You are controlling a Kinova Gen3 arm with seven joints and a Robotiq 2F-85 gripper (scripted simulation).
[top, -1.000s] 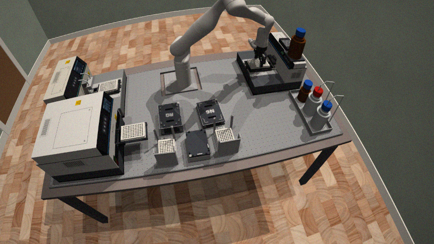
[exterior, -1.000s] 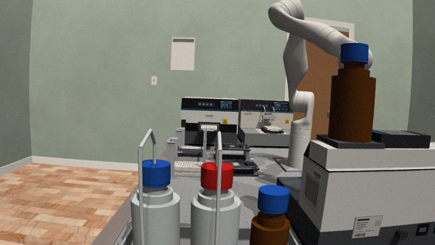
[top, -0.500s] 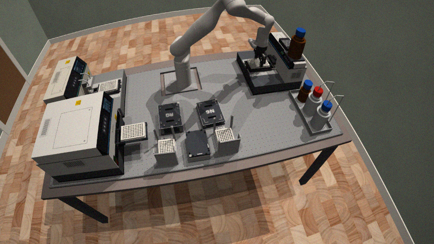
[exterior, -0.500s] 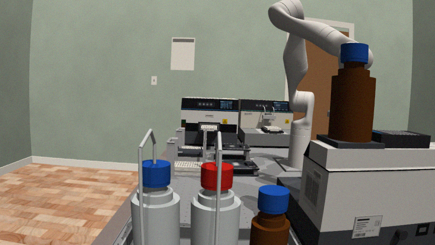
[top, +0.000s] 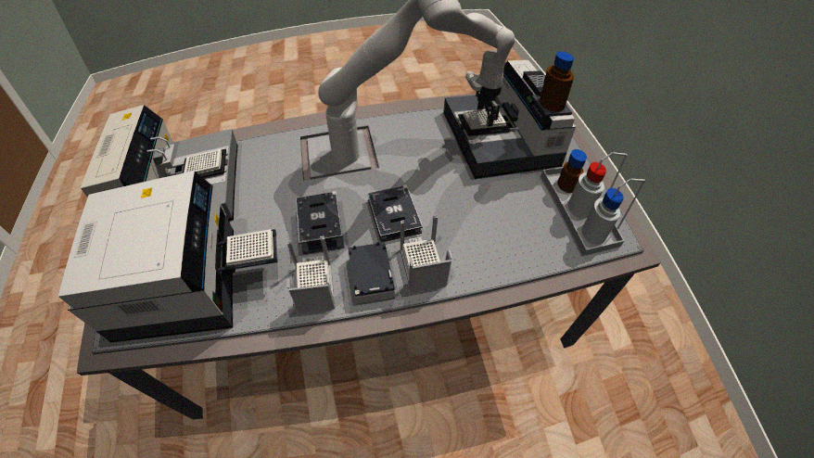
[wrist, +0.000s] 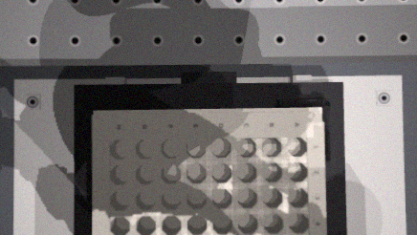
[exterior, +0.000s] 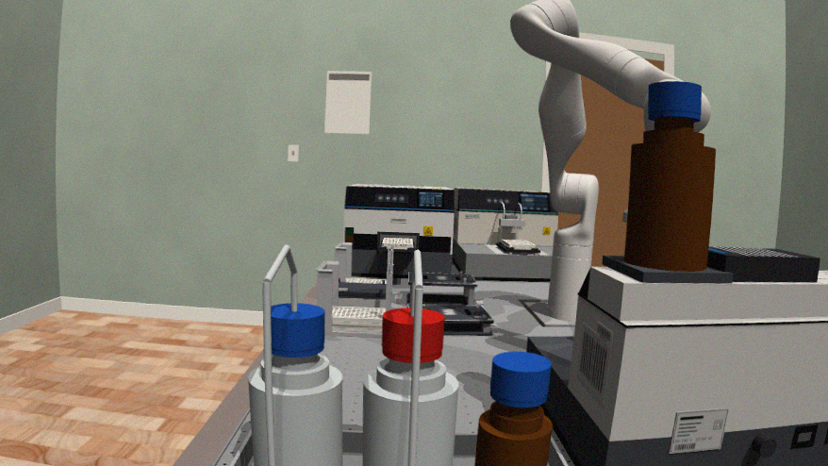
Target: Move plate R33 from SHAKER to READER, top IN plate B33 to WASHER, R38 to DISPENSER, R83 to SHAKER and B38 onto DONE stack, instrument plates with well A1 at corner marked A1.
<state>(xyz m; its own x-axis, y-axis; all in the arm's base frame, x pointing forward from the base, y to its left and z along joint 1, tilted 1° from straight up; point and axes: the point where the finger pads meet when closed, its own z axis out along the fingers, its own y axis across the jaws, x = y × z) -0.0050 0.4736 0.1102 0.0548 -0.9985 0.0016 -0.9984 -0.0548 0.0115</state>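
Right now the dispenser nest is 30 mm below my hand. The rest, counted from my hand: recovery nest N6: 350 mm to the right, 290 mm ahead, 80 mm below; bottle tray: 360 mm ahead, 240 mm to the left, 110 mm below; brown bottle: 180 mm to the left, 180 mm above, 100 mm ahead.
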